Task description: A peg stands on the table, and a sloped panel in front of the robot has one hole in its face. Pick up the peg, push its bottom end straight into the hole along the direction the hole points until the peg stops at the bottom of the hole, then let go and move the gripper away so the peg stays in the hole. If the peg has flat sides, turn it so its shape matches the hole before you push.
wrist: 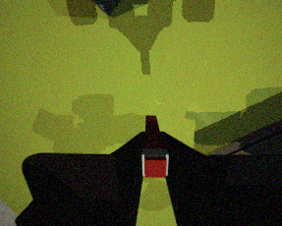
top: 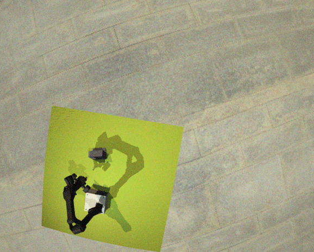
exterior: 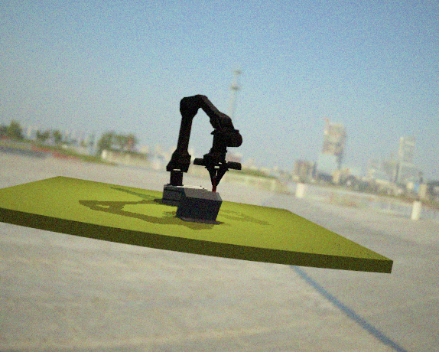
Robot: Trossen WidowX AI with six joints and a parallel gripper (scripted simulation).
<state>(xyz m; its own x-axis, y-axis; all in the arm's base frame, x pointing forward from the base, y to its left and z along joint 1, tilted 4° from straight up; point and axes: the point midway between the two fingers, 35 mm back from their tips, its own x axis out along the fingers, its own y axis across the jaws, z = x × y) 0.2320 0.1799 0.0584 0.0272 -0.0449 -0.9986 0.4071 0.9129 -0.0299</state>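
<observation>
The sloped panel is 23 cm ahead of my gripper tip, 4 cm to the right of it and 7 cm below it. From my gripper tip the other things lie so: red square peg (2 cm above).
</observation>
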